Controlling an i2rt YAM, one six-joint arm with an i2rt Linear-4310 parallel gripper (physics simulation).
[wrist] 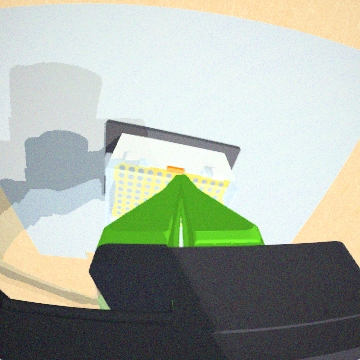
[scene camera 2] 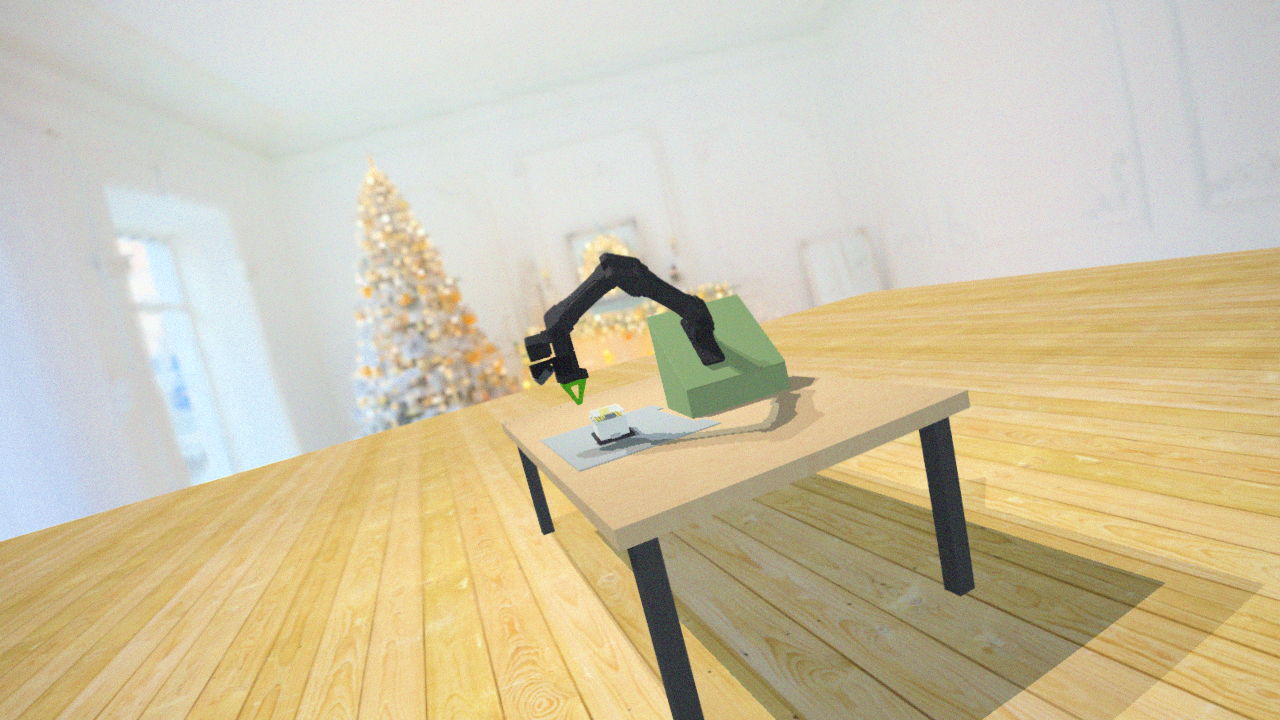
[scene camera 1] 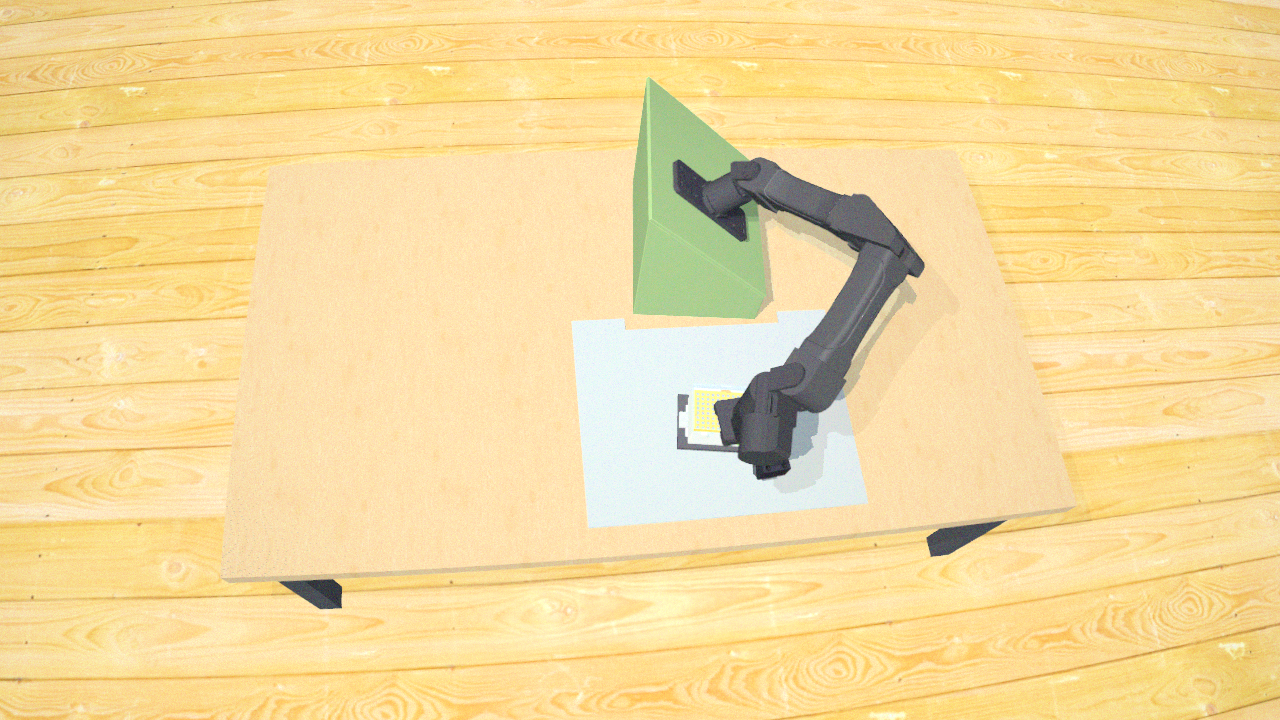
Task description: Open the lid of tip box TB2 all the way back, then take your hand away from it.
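Pixels of known places: gripper, fingertip midpoint: [wrist: 180, 182] [scene camera 2: 580, 404]; arm's base, origin of the base link: [scene camera 2: 701, 340] [scene camera 1: 708, 202].
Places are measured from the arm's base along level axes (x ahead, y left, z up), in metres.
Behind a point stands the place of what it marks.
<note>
The tip box [scene camera 1: 702, 437] @(x 0.387, y 0.003, z -0.157 m) [scene camera 2: 612, 428] @(x 0.351, y 0.102, z -0.162 m) [wrist: 170, 150] @(x 0.389, y 0.046, z -0.167 m), taken as TB2, is white with a yellow perforated tip rack [scene camera 1: 707, 409] @(x 0.351, y 0.006, z -0.117 m) [wrist: 142, 186] and a small orange tab [wrist: 175, 169] @(x 0.389, y 0.042, z -0.132 m) at one edge. It sits upright in a dark frame holder [wrist: 114, 132] @(x 0.389, y 0.109, z -0.186 m). See-through lid material shows faintly around the rack; the lid's exact angle is hard to tell. No label is readable. My gripper [scene camera 2: 579, 400] @(x 0.416, y 0.045, z -0.080 m) [wrist: 180, 182] @(x 0.416, y 0.045, z -0.080 m) has green fingers, shut together with nothing between them. They point down above the box, apart from it in scene camera 2. In scene camera 1 the arm hides the fingers and the box's right part.
The holder rests on a pale blue mat [scene camera 1: 626, 483] @(x 0.464, y -0.125, z -0.194 m) [scene camera 2: 572, 452] @(x 0.476, y 0.105, z -0.194 m) [wrist: 275, 90] @(x 0.469, y -0.051, z -0.194 m) on a wooden table [scene camera 1: 429, 358] @(x 0.241, y -0.492, z -0.198 m) [scene camera 2: 805, 434] @(x 0.009, y 0.569, z -0.197 m). A green wedge block [scene camera 1: 693, 277] @(x 0.123, y -0.022, z -0.059 m) [scene camera 2: 738, 386] @(x -0.038, y 0.117, z -0.145 m) behind the mat carries the arm's base. The table's front edge lies beyond the mat.
</note>
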